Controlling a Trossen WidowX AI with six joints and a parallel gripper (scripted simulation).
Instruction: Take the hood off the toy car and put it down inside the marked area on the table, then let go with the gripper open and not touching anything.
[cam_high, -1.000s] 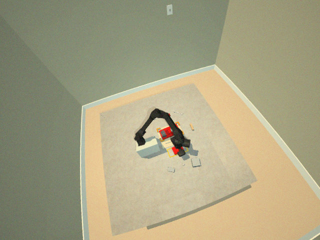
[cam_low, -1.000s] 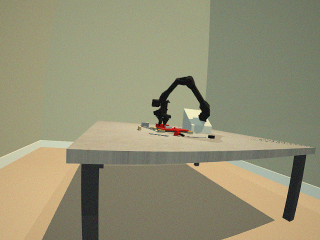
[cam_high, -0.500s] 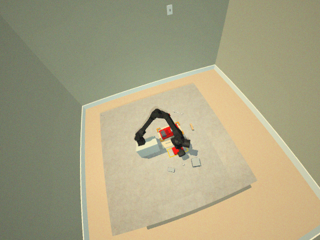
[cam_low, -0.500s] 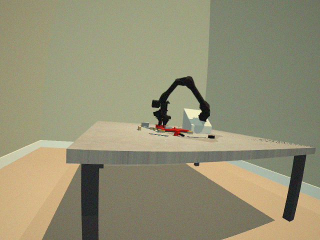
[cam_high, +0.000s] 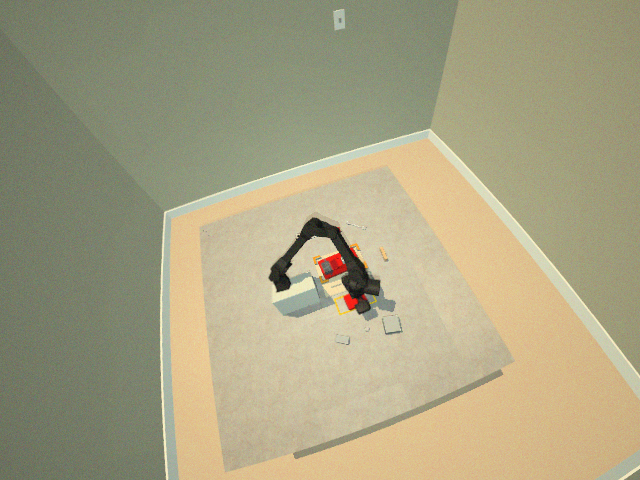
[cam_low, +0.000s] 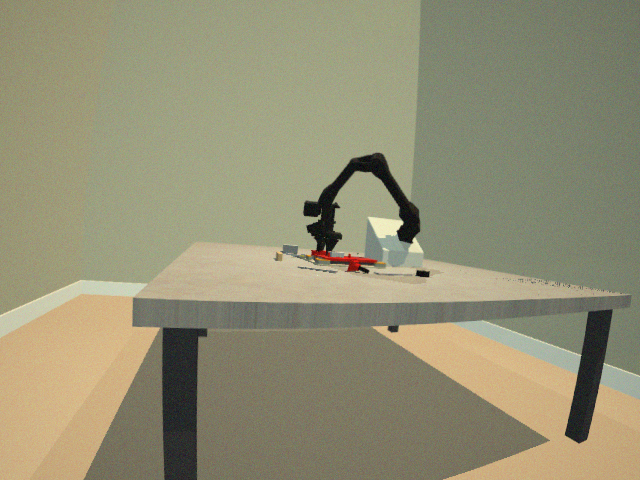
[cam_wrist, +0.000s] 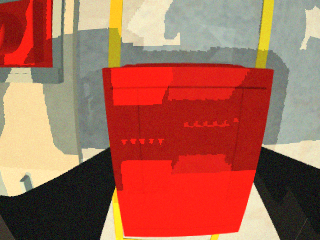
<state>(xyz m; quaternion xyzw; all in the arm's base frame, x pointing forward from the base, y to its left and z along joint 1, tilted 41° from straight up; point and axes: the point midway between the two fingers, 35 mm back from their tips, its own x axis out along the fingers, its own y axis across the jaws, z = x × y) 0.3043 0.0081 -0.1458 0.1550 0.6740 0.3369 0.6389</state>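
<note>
The red hood is 1 cm above my gripper tip. The rest, counted from my gripper tip: tan block 21 cm to the left, 20 cm ahead.
</note>
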